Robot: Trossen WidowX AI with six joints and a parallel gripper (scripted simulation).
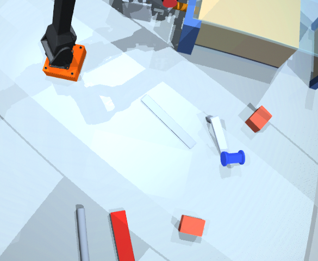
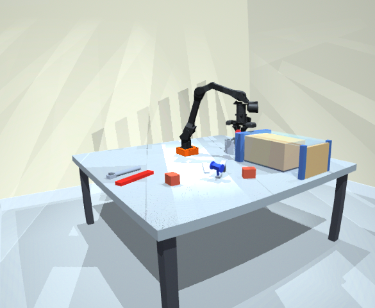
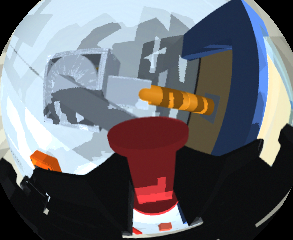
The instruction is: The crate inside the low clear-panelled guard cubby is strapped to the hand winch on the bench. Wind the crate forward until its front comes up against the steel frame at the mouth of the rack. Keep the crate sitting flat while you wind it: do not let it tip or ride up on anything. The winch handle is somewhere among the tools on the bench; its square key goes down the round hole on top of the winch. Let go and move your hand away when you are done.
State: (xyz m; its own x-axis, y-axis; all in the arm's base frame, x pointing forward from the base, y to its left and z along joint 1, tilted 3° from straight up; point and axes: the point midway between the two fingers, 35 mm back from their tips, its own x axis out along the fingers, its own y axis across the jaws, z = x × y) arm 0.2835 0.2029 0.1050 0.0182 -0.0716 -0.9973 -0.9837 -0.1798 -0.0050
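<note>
The blue steel frame lies 70 mm ahead of my gripper tip, 30 mm to the left of it and 10 mm below it. Round my gripper tip: red knob 20 mm above; then round winch 110 mm behind, 80 mm below, 30 mm to the left; then grey crank handle 30 mm behind, 20 mm to the left, 10 mm below.
</note>
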